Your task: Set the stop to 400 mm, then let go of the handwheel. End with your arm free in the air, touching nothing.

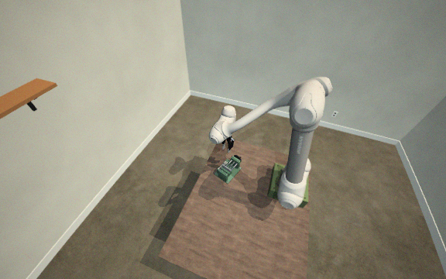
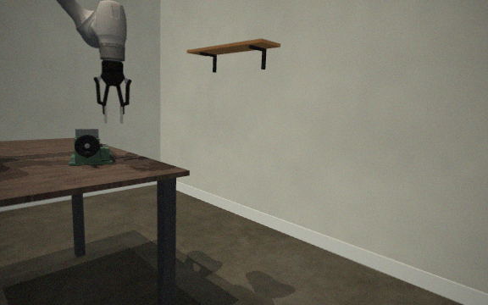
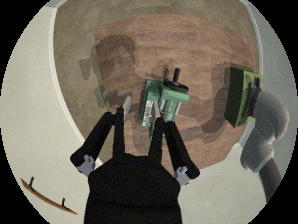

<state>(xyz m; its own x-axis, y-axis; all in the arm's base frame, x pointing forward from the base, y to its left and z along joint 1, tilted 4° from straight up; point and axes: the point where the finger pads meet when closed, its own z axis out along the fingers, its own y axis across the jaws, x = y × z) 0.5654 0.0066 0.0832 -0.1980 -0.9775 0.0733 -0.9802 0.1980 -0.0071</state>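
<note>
Right now the black handwheel is 11 cm behind my hand, 4 cm to the right of it and 13 cm below it.
</note>
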